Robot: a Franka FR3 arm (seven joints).
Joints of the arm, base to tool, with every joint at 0 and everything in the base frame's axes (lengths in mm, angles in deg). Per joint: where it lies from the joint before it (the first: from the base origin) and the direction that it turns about. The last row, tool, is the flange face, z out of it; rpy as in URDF.
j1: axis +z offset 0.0 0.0 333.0
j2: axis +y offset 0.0 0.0 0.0
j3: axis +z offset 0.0 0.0 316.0
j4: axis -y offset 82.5 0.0 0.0
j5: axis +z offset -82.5 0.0 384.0
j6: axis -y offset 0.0 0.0 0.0
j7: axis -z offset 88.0 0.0 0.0
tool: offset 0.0 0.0 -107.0 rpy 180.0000 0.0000 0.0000
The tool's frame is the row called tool.
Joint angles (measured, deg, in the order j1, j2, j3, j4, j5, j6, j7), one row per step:
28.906 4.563 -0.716 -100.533 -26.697 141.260 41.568
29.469 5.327 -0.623 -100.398 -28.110 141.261 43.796
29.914 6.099 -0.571 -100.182 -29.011 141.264 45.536
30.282 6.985 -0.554 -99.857 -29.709 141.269 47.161
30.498 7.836 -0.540 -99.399 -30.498 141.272 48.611
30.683 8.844 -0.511 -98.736 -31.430 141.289 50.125
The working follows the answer.
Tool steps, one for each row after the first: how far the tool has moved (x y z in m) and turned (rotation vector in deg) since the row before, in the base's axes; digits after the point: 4 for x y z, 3 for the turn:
-0.0005 0.0081 -0.0073 -0.007 -0.021 -0.623
0.0003 0.0066 -0.0066 0.135 0.112 -0.546
0.0014 0.0058 -0.0070 0.222 0.191 -0.624
0.0021 0.0043 -0.0054 0.112 -0.011 -0.618
0.0029 0.0046 -0.0054 0.073 -0.140 -0.626

Tool pose at each row, in the base's axes (x y z in m, rotation vector in deg; rounded; the steps above come from the unrounded poses):
0.5581 0.3003 0.5865 -166.533 -3.199 -63.963
0.5576 0.3084 0.5792 -166.747 -2.301 -64.087
0.5580 0.3149 0.5726 -166.878 -1.429 -63.960
0.5593 0.3207 0.5656 -166.999 -0.394 -63.699
0.5615 0.3250 0.5602 -167.097 0.569 -63.766
0.5644 0.3296 0.5548 -167.154 1.522 -64.034

